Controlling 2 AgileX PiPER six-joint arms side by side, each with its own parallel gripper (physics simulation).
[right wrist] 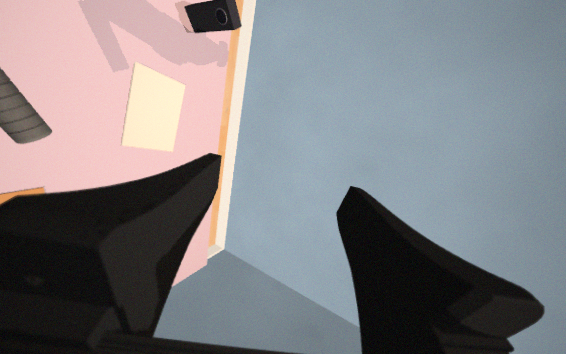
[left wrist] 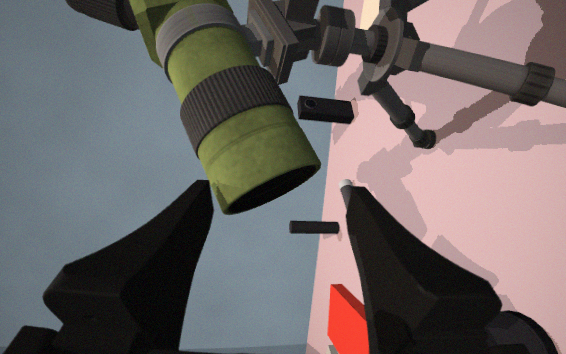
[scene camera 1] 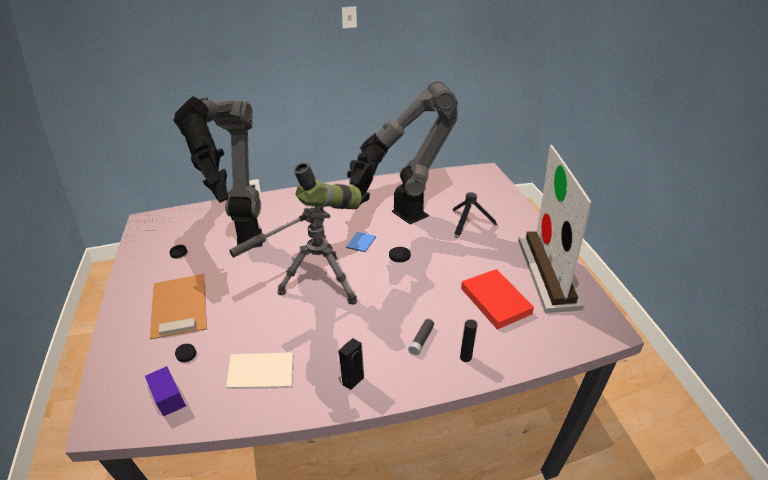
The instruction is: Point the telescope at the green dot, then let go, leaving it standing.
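Note:
A green telescope (scene camera 1: pixel 328 195) (left wrist: pixel 240 115) stands upright on a grey tripod (scene camera 1: pixel 318 246) (left wrist: pixel 470 65), its wide front end toward the right of scene camera 1. Its pan handle (scene camera 1: pixel 247 245) (right wrist: pixel 22 115) reaches to the lower left. The green dot (scene camera 1: pixel 560 182) is at the top of a white board (scene camera 1: pixel 576 212) at the right. My left gripper (scene camera 1: pixel 364 196) (left wrist: pixel 280 198) is open at the telescope's front end; in the left wrist view the front rim lies between the fingertips, close to one finger. My right gripper (scene camera 1: pixel 222 198) (right wrist: pixel 284 186) is open and empty, left of the telescope.
The board also bears a red dot (scene camera 1: pixel 546 228) and a black dot (scene camera 1: pixel 566 236). A small tripod (scene camera 1: pixel 470 198), a red box (scene camera 1: pixel 497 298) (left wrist: pixel 347 320), a black block (scene camera 1: pixel 351 363) (left wrist: pixel 325 109) (right wrist: pixel 212 16) and a purple box (scene camera 1: pixel 164 390) stand on the table (scene camera 1: pixel 430 390).

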